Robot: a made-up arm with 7 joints. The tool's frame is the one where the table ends.
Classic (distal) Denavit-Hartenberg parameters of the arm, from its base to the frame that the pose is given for. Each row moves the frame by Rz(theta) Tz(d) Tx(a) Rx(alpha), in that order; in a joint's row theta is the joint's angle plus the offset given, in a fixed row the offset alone. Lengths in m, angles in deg.
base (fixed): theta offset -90, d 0.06, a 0, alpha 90
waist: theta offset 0, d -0.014, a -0.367, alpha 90
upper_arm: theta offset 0, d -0.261, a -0.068, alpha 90
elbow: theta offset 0, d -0.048, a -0.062, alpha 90
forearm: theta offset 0, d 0.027, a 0.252, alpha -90
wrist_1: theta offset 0, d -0.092, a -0.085, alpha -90
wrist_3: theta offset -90, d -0.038, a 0.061, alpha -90
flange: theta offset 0, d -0.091, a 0.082, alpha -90
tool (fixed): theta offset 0, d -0.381, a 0, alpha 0
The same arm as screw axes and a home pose.
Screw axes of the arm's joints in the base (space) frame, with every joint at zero. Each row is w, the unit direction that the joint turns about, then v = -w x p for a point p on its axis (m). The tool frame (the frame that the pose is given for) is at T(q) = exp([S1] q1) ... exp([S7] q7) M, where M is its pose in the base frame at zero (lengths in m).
S1 = (-1, 0, 0, 0.0000, -0.0600, 0.0000)
S2 = (0, 0, -1, -0.3670, 0.0140, 0.0000)
S3 = (1, 0, 0, 0.0000, 0.3210, -0.4350)
S4 = (0, 0, 1, 0.4970, 0.0340, 0.0000)
S5 = (1, 0, 0, 0.0000, 0.3480, -0.2450)
S6 = (0, 0, -1, -0.3300, -0.1260, 0.0000)
S7 = (0, -1, 0, 0.3860, 0.0000, 0.0650)
M =
1 0 0 0.0170
0 1 0 0.4210
0 0 1 0.0050
0 0 0 1

